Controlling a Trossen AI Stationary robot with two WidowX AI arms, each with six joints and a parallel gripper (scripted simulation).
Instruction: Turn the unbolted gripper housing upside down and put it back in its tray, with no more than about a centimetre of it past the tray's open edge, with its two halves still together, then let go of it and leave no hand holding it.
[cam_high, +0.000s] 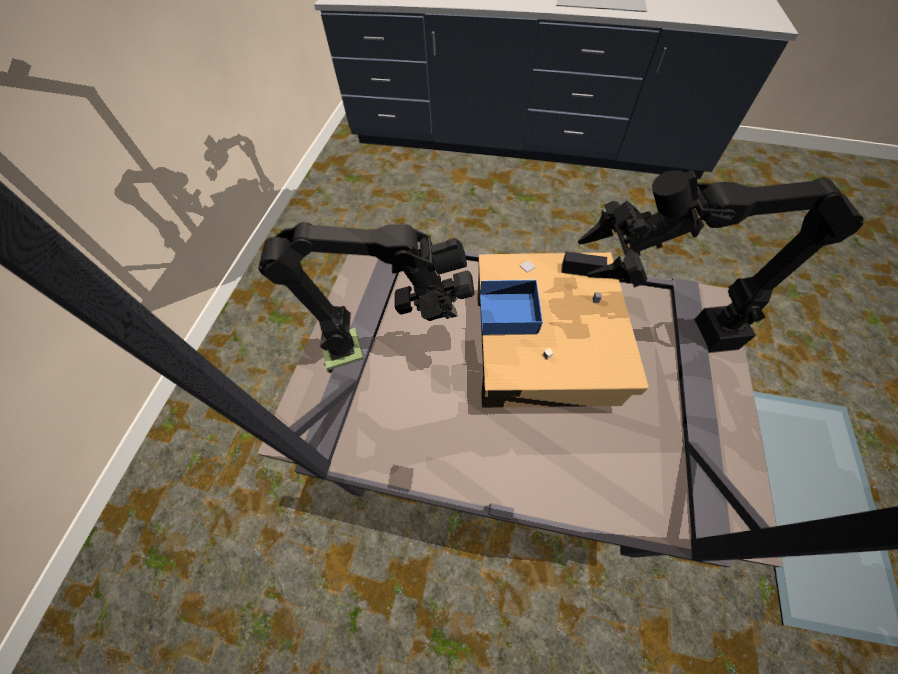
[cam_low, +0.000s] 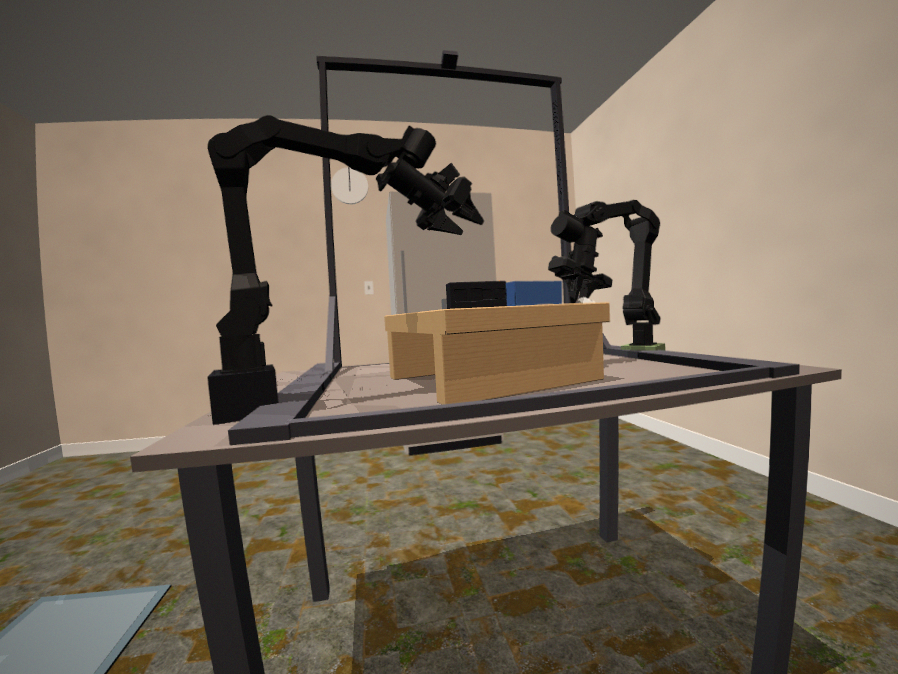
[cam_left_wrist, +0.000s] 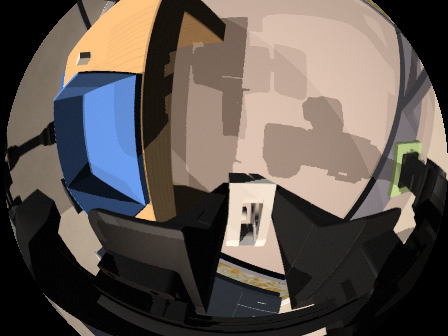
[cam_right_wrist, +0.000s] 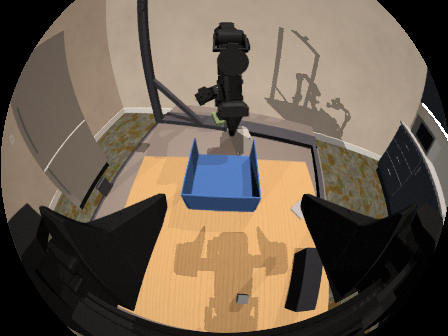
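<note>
Now: the white gripper housing 30 mm ahead of my left hand, 20 mm to the right of it and 50 mm below it. From my left hand the other things lie so: wooden block 20 mm behind, 280 mm to the right, 90 mm below; blue tray 30 mm behind, 190 mm to the right, 10 mm below; flat grey plate 130 mm ahead, 230 mm to the right, 30 mm below.
</note>
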